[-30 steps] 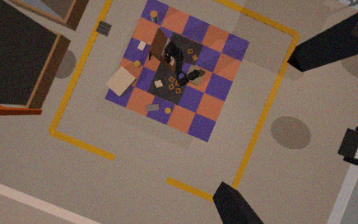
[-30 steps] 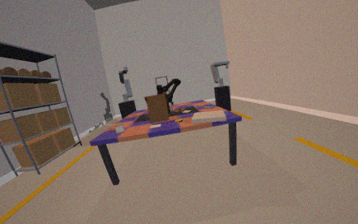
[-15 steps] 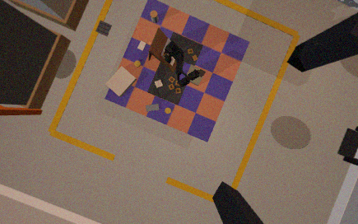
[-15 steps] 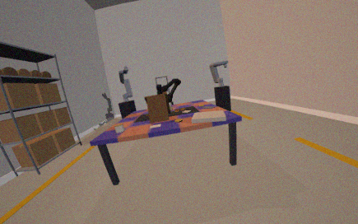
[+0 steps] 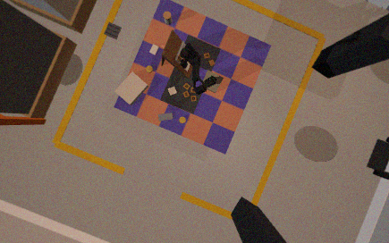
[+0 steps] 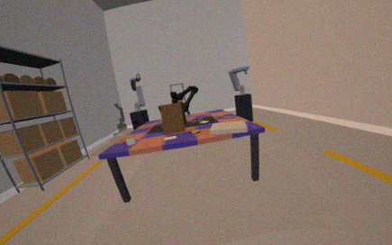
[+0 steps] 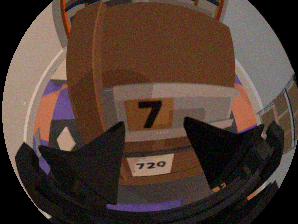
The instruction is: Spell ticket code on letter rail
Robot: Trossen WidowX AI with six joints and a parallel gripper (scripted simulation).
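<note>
The brown letter tile is 20 mm below my gripper tip, 20 mm ahead of it and 10 mm to the left of it. Round my gripper tip: grey block: 560 mm to the left, 170 mm below, 140 mm behind; then white ticket: 100 mm below, 50 mm behind; then dark mat: 170 mm below, 150 mm behind, 20 mm to the left.
</note>
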